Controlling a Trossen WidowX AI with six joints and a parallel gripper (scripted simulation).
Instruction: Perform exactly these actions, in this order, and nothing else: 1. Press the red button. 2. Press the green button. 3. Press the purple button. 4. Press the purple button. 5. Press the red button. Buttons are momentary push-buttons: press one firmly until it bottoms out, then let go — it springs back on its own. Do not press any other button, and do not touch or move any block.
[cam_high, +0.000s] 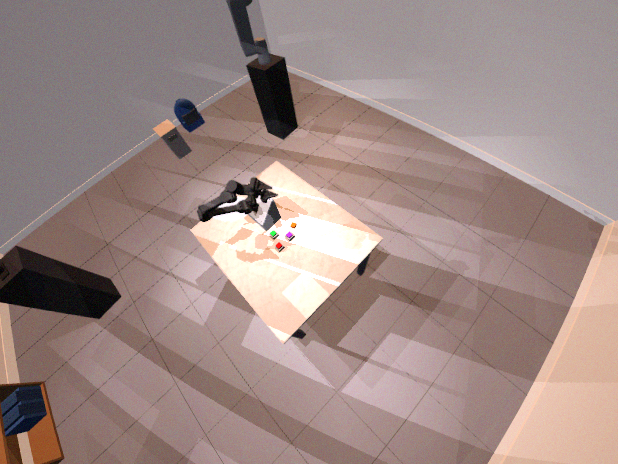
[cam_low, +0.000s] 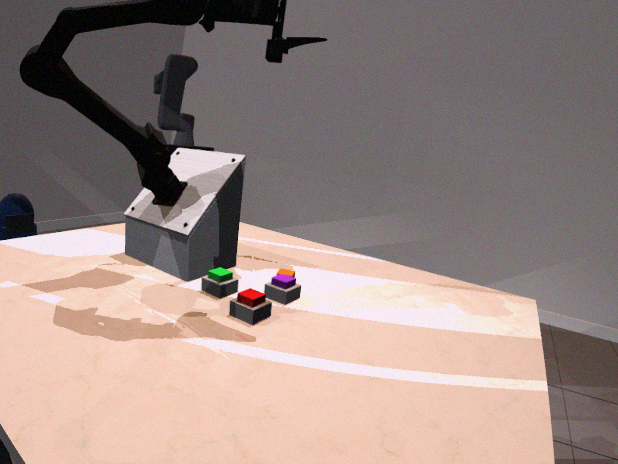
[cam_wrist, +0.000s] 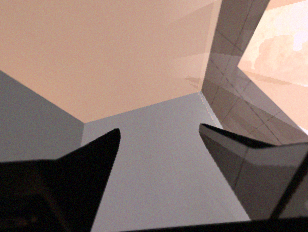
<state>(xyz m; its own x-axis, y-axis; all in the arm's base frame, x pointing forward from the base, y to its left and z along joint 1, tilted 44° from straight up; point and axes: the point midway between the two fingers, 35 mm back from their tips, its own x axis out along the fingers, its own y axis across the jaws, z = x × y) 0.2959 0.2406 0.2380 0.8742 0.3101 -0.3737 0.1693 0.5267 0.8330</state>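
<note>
Right now my gripper tip is 47 cm above the red button, 12 cm to the left of it and 2 cm past it. Round my gripper tip: small orange block 50 cm below, 7 cm to the left, 5 cm behind; then purple button 47 cm below, 2 cm behind, 1 cm to the right; then green button 47 cm below, 12 cm behind, 7 cm to the right.
</note>
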